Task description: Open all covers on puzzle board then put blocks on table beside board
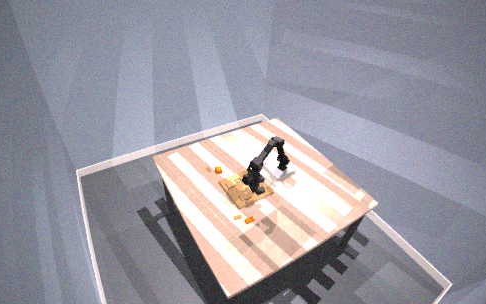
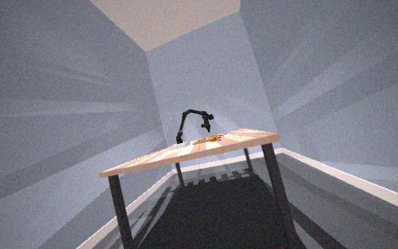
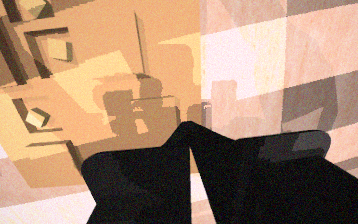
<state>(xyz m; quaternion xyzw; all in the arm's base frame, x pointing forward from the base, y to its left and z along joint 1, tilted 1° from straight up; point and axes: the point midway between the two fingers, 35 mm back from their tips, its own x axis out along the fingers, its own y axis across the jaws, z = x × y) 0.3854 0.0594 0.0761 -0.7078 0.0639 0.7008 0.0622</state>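
The tan puzzle board is 40 mm behind my gripper tip, 120 mm to the right of it and 60 mm below it. The rest, counted from my gripper tip: orange bit 140 mm ahead, 120 mm to the left, 80 mm below.
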